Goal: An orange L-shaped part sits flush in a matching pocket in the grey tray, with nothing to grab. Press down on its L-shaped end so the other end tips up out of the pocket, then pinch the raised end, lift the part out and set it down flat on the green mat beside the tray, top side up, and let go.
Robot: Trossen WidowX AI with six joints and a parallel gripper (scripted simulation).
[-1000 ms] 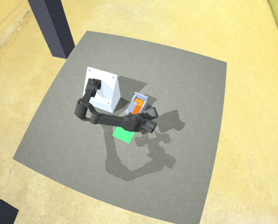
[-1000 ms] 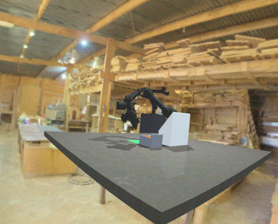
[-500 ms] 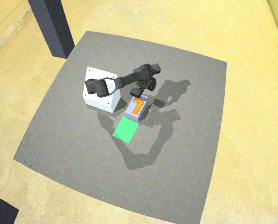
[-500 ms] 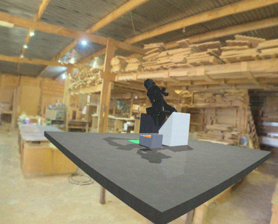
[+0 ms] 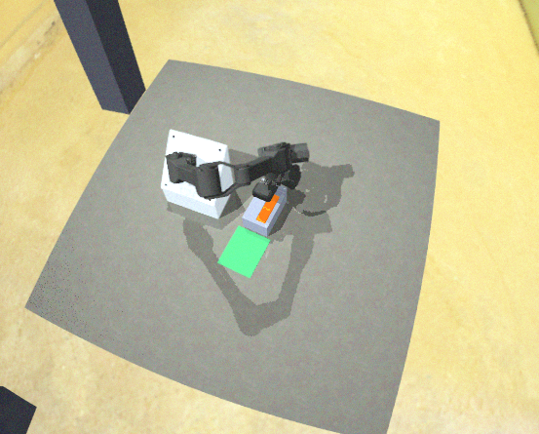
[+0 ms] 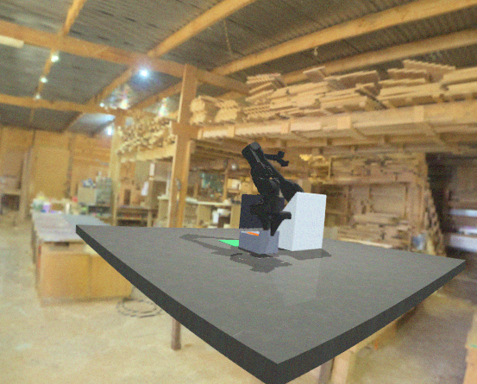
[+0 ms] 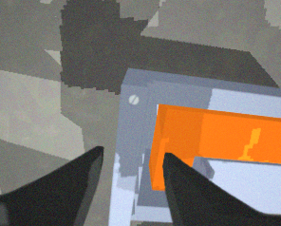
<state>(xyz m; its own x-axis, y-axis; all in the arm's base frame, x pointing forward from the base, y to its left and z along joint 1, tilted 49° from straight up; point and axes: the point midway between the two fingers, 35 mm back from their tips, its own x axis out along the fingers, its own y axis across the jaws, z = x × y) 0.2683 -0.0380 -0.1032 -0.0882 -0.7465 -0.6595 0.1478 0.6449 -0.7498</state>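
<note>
The orange L-shaped part lies 10 mm behind my gripper tip, 60 mm to the right of it and 20 mm below it. From my gripper tip the other things lie so: green mat (30 mm behind, 220 mm to the right, 80 mm below).
</note>
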